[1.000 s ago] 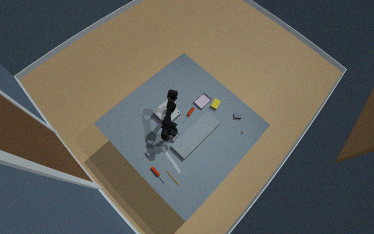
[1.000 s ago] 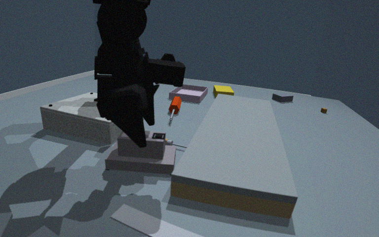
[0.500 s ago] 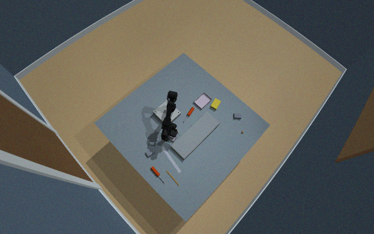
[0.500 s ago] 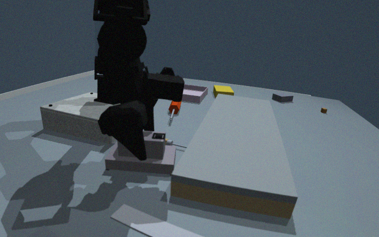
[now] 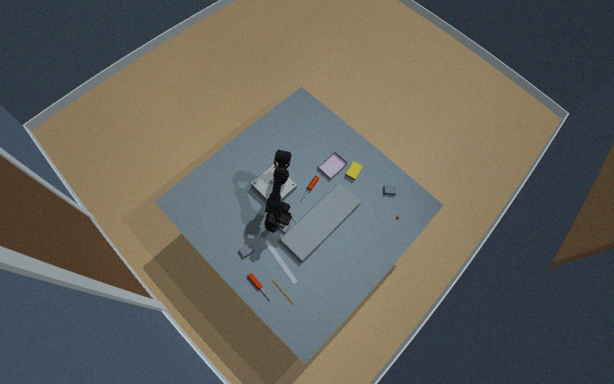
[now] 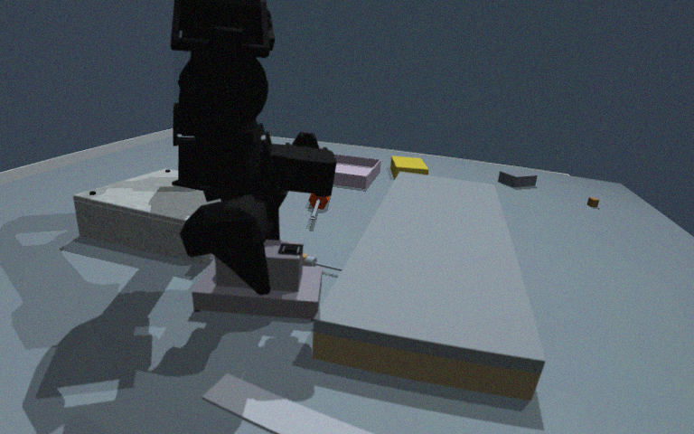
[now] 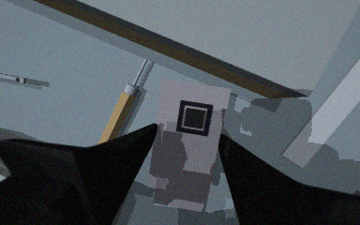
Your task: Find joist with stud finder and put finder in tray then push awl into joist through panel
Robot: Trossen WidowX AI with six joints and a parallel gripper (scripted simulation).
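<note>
Right now my gripper tip is 8 cm to the right of the awl and 2 cm above it. The rest, counted from my gripper tip: white strip 16 cm ahead, 16 cm to the right, 2 cm below; then grey stud finder 2 cm above; then square indicator 2 cm ahead, 3 cm above.
</note>
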